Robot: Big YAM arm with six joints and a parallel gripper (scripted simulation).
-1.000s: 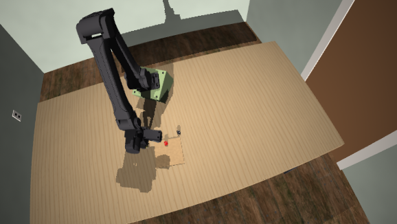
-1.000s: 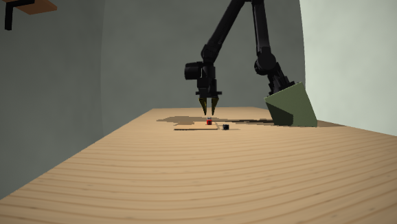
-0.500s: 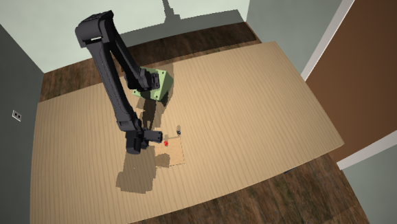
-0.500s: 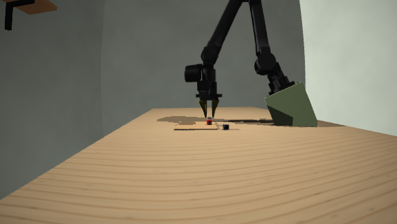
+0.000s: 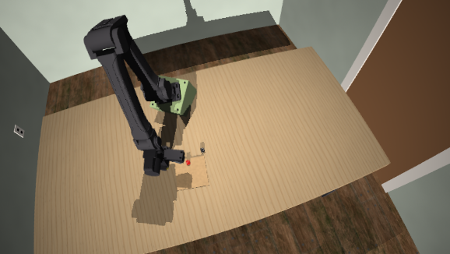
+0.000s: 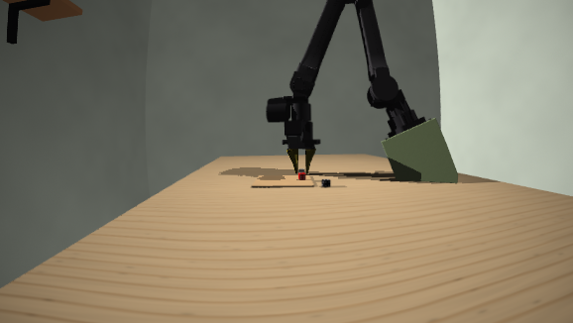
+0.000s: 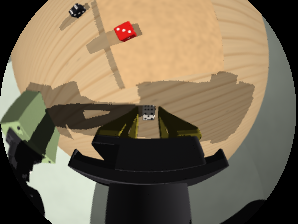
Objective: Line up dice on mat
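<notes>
The white die lies right at my hand. The rest, counted from my hand: tan mat 11 cm to the left, 5 cm ahead, 1 cm below; then black die 17 cm to the left, 5 cm behind; then red die 10 cm to the left.
</notes>
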